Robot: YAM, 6 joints.
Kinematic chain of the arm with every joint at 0, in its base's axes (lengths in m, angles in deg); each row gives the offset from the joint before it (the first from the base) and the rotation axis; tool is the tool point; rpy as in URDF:
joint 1: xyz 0 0 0.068 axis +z
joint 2: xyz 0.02 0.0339 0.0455 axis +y
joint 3: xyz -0.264 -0.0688 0 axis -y
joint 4: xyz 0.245 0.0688 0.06 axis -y
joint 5: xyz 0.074 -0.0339 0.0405 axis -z
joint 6: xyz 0.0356 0 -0.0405 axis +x
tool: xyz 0 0 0 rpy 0 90 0
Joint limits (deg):
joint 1: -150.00..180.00
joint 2: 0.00..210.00
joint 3: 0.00..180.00
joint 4: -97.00..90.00
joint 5: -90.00..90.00
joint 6: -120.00..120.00
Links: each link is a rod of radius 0.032 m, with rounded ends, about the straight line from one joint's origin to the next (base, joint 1, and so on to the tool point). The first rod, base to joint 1, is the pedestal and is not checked.
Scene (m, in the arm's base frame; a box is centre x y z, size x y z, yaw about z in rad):
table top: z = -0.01
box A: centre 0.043 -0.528 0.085 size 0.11 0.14 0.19 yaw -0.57
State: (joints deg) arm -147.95 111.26 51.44 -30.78 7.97 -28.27
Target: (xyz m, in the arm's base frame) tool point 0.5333 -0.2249 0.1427
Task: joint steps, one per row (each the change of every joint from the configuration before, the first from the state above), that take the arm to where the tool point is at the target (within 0.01 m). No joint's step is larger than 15 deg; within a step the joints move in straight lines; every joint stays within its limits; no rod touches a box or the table.
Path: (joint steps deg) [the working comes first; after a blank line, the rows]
Joints at the target: -22.85 146.07 117.26 0.13 0.21 -28.27
Straight joint move there: touches box A.

1: 14.78 -6.23 8.07 10.46 -7.60 10.54
2: 14.78 -6.22 8.08 10.47 -7.60 10.53
3: 14.77 -6.23 8.07 10.46 -7.60 10.54
4: 14.78 -6.23 8.07 10.46 -7.60 10.54
5: 13.20 11.95 6.71 -2.19 4.52 -8.43
6: 13.20 11.94 6.70 -2.18 4.53 -8.43
7: 13.19 11.95 6.71 -2.19 4.53 -8.43
8: 13.20 11.94 6.70 -2.19 4.53 -8.43
9: 13.20 11.94 6.71 -2.19 4.53 -8.43

